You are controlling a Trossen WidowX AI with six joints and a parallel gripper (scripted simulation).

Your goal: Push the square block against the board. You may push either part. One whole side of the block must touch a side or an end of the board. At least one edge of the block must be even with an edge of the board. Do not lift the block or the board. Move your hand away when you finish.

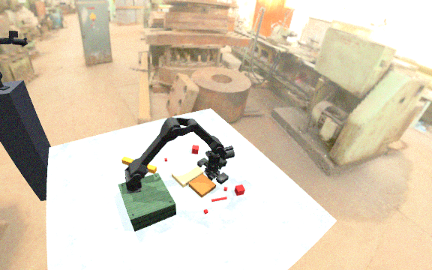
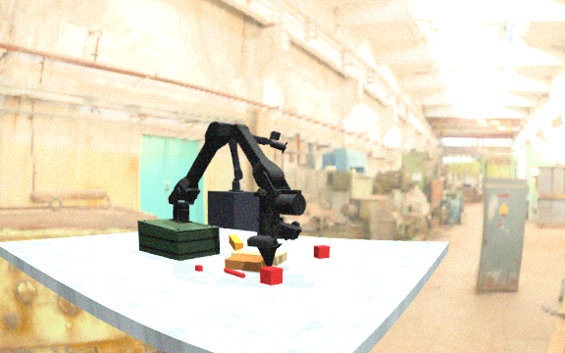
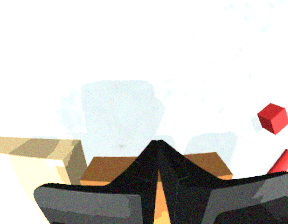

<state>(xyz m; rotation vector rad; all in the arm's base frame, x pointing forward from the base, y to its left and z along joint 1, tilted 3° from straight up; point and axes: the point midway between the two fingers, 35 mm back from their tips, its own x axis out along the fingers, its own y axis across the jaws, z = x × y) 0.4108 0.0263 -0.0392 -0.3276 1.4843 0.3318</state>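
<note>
My gripper tip is 13 cm to the left of the red stick. Also, from my gripper tip: yellow bar: 37 cm behind, 21 cm to the left, 1 cm above; then board: 11 cm behind, 7 cm to the left, 1 cm above; then square block: 6 cm behind, 3 cm to the right, 1 cm above.
</note>
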